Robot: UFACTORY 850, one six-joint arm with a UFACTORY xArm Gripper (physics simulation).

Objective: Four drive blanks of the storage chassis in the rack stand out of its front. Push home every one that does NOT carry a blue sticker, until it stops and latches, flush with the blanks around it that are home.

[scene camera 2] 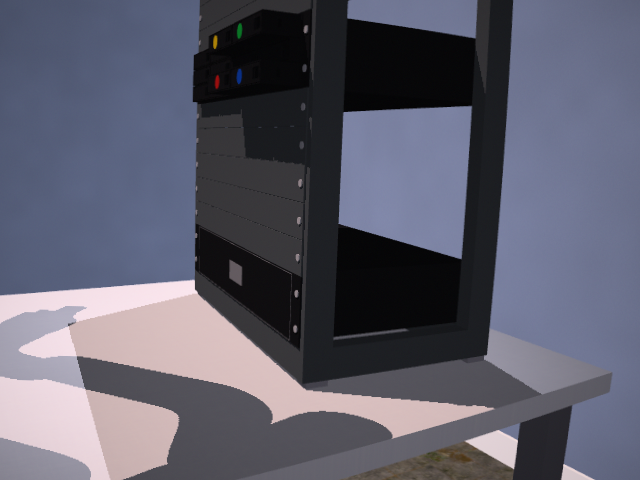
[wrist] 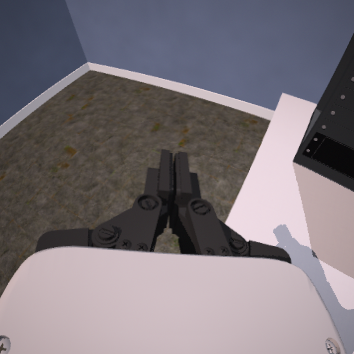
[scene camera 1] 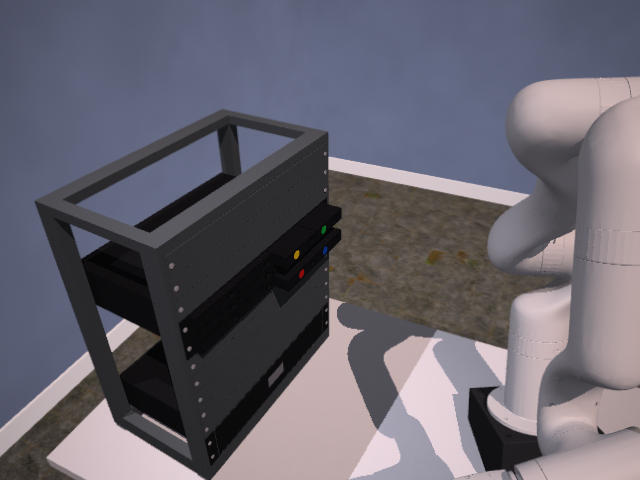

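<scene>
The black storage chassis (scene camera 1: 227,304) sits in the upper half of the rack (scene camera 1: 155,248) (scene camera 2: 325,206) (wrist: 324,172). Four black blanks stand out of its front at the end far from scene camera 1. In the upper row are the blanks with a yellow sticker (scene camera 1: 296,254) (scene camera 2: 215,42) and a green sticker (scene camera 1: 323,229) (scene camera 2: 239,31). Below are those with a red sticker (scene camera 1: 301,273) (scene camera 2: 217,82) and a blue sticker (scene camera 1: 325,250) (scene camera 2: 238,76). My gripper (wrist: 170,168) is shut and empty, apart from the rack, which shows at the right of the wrist view.
The rack stands on a pale table (scene camera 1: 356,356) (scene camera 2: 139,335) (wrist: 265,190). A second black unit (scene camera 1: 258,392) (scene camera 2: 263,297) is at the rack's bottom. My arm (scene camera 1: 604,248) rises at the right in scene camera 1, from a black base (scene camera 1: 496,439).
</scene>
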